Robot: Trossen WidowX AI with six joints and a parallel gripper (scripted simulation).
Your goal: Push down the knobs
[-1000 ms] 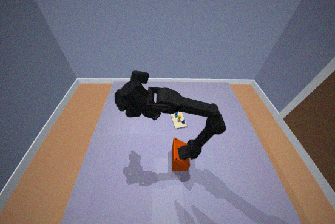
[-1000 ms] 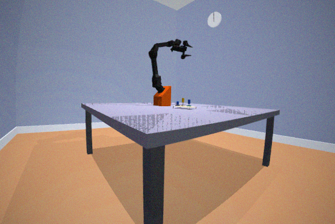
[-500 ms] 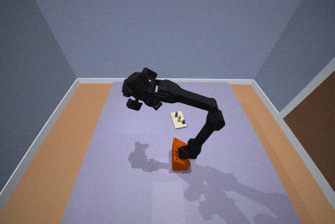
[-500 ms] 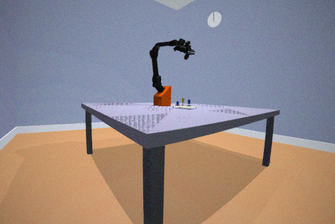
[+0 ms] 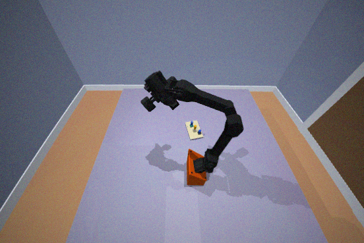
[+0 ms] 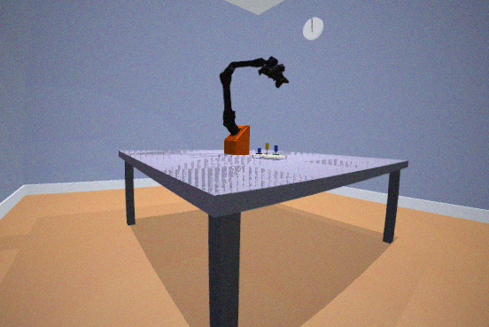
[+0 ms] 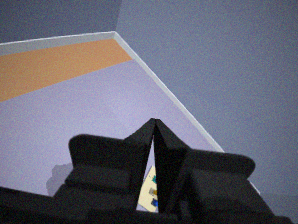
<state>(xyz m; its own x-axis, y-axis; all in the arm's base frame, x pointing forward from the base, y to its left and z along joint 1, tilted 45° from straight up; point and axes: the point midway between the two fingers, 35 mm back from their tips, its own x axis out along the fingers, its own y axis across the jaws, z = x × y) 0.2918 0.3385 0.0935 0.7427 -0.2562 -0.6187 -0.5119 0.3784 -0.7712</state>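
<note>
Right now my gripper tip is 40 cm above the yellow knob, 24 cm to the left of it and 4 cm short of it. Also, from my gripper tip: blue knob 41 cm below, 23 cm to the right, 9 cm ahead.
</note>
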